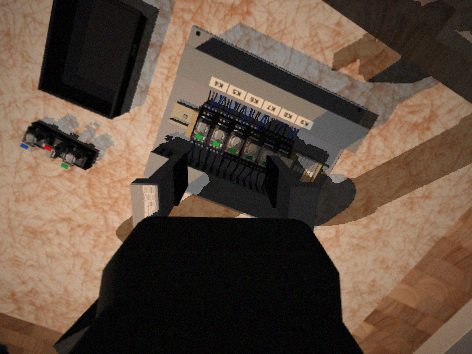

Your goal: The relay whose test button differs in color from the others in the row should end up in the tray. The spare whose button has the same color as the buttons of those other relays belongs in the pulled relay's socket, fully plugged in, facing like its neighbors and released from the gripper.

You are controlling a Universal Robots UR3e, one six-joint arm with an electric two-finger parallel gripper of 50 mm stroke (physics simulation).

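Places are measured from the arm's base along level axes (x left, y back, z up), in millimetres.
Pixels of known places: gripper, fingertip midpoint: (226,170).
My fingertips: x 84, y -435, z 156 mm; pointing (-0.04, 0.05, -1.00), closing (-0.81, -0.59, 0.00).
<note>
Behind a point stands the place of what it marks.
My gripper (226,170) {x 84, y -435, z 156 mm} is open and empty, its fingers in front of the lower part of the relay panel (176,80) {x 187, y -427, z -142 mm}. The socket row carries relays under labels K4 to K9; green buttons show on several of them, including the relay at the K4 end (201,129) {x 109, y -400, z -77 mm} and the one beside it (218,136) {x 82, y -407, z -77 mm}. The relay at the K9 end is mostly hidden by the right finger, and its button does not show. At the left, a black holder bears three spares: one with a blue button (24,146) {x 313, y -202, z -96 mm}, one with a red button (47,148) {x 284, y -221, z -96 mm}, one with a green button (64,166) {x 249, y -210, z -96 mm}. The black tray (132,87) {x 246, y -373, z -143 mm} shows nothing inside.
A dark duct (285,67) {x 59, y -549, z -142 mm} runs along the panel's upper edge, and another dark duct (232,194) {x 5, y -343, z -82 mm} lies below the relays, partly between the fingers. Wires run above and below the row. Pale end pieces (184,118) {x 142, y -385, z -139 mm} flank it. Arm shadows cross the table at the right.
</note>
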